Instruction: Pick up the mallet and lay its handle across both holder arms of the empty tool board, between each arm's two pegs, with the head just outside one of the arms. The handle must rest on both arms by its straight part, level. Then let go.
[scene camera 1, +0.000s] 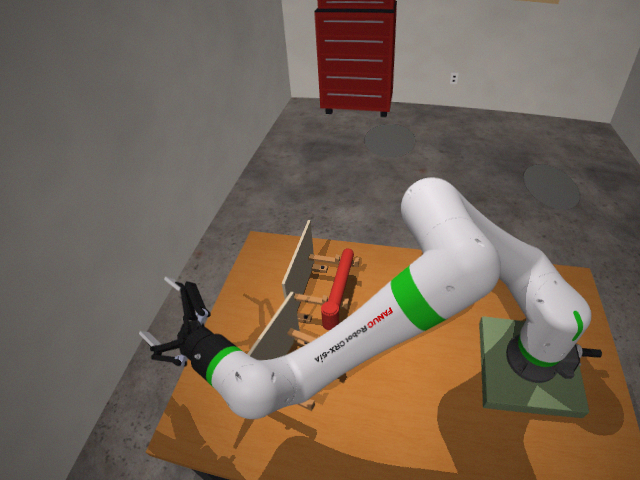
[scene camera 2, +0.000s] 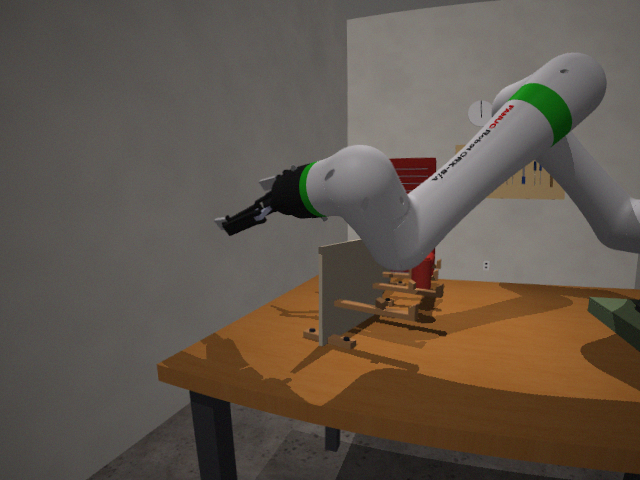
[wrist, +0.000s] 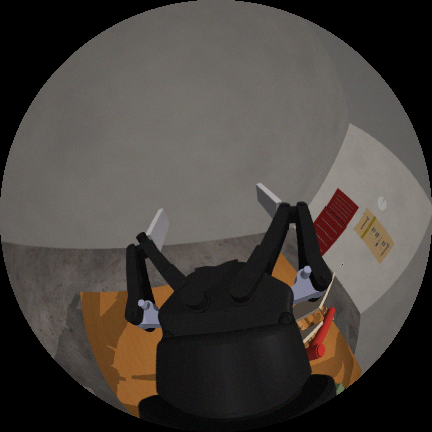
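Pixels of known places: gripper, fingertip midpoint: (scene camera 1: 156, 306) (scene camera 2: 241, 203) (wrist: 210, 203); arm's base, link origin: (scene camera 1: 532, 358).
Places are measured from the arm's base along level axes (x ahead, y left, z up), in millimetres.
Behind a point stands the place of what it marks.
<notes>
The red mallet (scene camera 1: 340, 279) @[y -151, x 557, z 80 mm] (scene camera 2: 422, 273) @[y -8, x 564, z 66 mm] (wrist: 325, 326) @[y -148, x 568, z 78 mm] lies across the two arms of the far tool board (scene camera 1: 299, 263) @[y -177, x 683, z 102 mm], its head just outside the arm nearer the near board. Its handle is off the table. The near tool board (scene camera 1: 280, 329) @[y 50, x 684, z 91 mm] (scene camera 2: 343, 289) @[y 152, x 714, z 57 mm] stands upright with no tool visible on it; my arm hides part of it in both scene views. Its near holder arm (scene camera 2: 369, 308) @[y 207, x 651, z 40 mm] shows pegs in scene camera 2. My gripper (scene camera 1: 160, 311) @[y 125, x 961, z 229 mm] (scene camera 2: 242, 202) @[y 125, x 961, z 229 mm] (wrist: 210, 203) @[y 125, x 961, z 229 mm] is open and empty, high beyond the boards' back side, pointing towards the grey wall.
The wooden table (scene camera 1: 413, 382) @[y 86, x 324, z -38 mm] (scene camera 2: 491, 361) @[y 211, x 432, z -38 mm] (wrist: 135, 365) @[y 311, x 777, z -38 mm] carries the boards and my green base plate (scene camera 1: 532, 403) @[y 134, x 21, z 1 mm] (scene camera 2: 610, 310) @[y -8, x 136, z 1 mm]. My white forearm (scene camera 1: 351, 341) @[y 201, x 479, z 323 mm] (scene camera 2: 465, 170) @[y 222, x 495, z 283 mm] crosses above the near board. A red tool cabinet (scene camera 1: 355, 56) (wrist: 336, 220) stands against the back wall.
</notes>
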